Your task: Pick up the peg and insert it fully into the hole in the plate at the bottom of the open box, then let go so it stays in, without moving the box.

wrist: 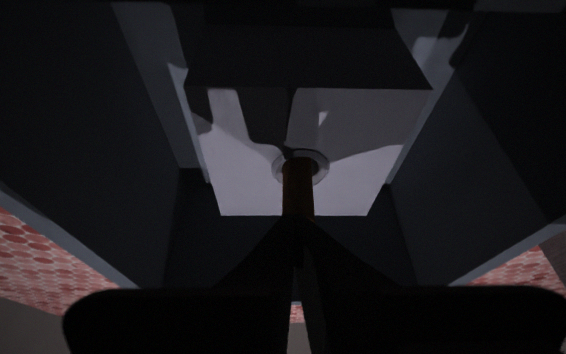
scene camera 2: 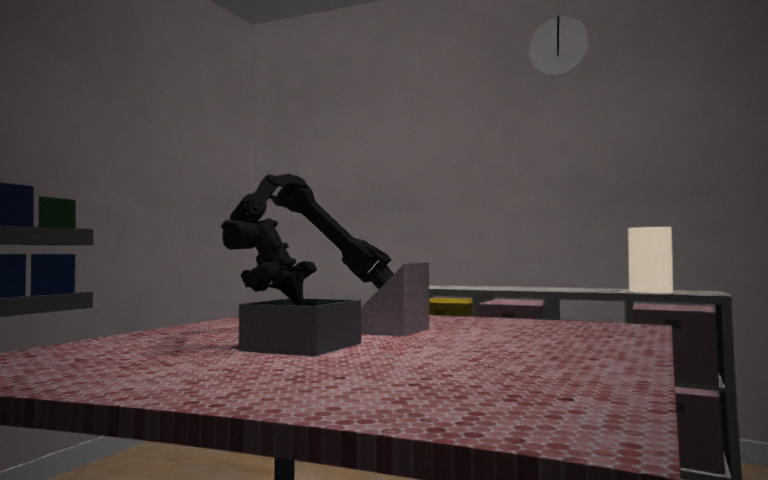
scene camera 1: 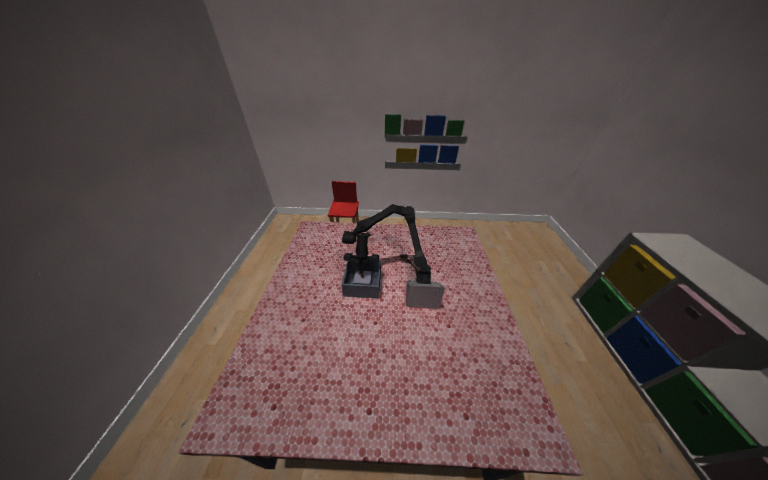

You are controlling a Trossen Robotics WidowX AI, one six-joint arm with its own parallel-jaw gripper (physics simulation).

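Frame: origin at the arm's base, x back, y up, z left, level; centimetres.
Where they show: gripper, fingertip midpoint: point(wrist: 292, 224) point(scene camera 1: 361, 273); arm's base, link origin: point(scene camera 2: 391, 288) point(scene camera 1: 424, 283).
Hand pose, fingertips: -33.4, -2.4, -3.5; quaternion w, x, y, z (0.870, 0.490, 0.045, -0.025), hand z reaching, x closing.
Each offset is from my fingertips to the top centre of the thing, as dx, dy, dz. "*": to the spot under its first point. Level surfaces: height alone.
The open dark blue-grey box @[+0.5, +0.9, +0.0] point(scene camera 1: 361, 290) point(scene camera 2: 277, 331) stands on the table. The pale plate @[+0.5, -2.8, +0.0] point(wrist: 245, 192) lies at its bottom, with a light ring @[* +1.6, -2.8, -0.5] point(wrist: 326, 167) around the hole. My gripper point(scene camera 2: 298, 300) point(wrist: 292, 224) reaches down into the box and is shut on the orange-brown peg @[+0.4, -0.1, +0.1] point(wrist: 298, 187). In the wrist view the peg's far end overlaps the hole, and a dark part of the hole shows to its right. I cannot tell whether the tip is inside the hole or above it. The box wall hides the fingertips' lower end in the second scene view.
The box walls rise around the fingers on all sides. The grey wedge-shaped arm mount point(scene camera 1: 424, 295) point(scene camera 2: 403, 300) stands beside the box on the red-pink patterned table @[dy -8.9] point(scene camera 1: 385, 384) point(scene camera 2: 481, 390). A red chair point(scene camera 1: 343, 202) stands beyond the table.
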